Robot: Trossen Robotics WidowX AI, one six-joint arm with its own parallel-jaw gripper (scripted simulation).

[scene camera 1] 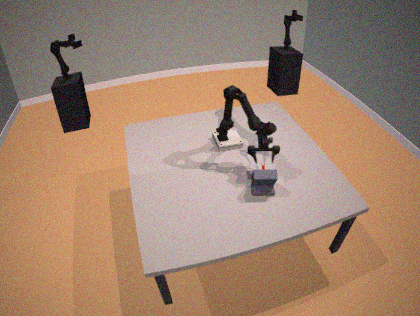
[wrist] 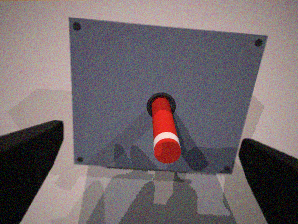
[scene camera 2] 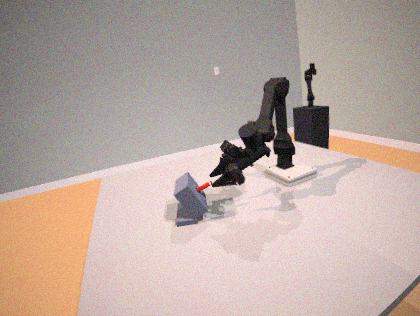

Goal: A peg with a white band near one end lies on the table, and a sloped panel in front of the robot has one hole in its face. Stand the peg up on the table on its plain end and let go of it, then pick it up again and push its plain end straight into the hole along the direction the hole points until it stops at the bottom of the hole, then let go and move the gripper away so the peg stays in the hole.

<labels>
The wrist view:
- gripper: 154,138
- red peg: 167,149
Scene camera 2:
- gripper: 210,181
</labels>
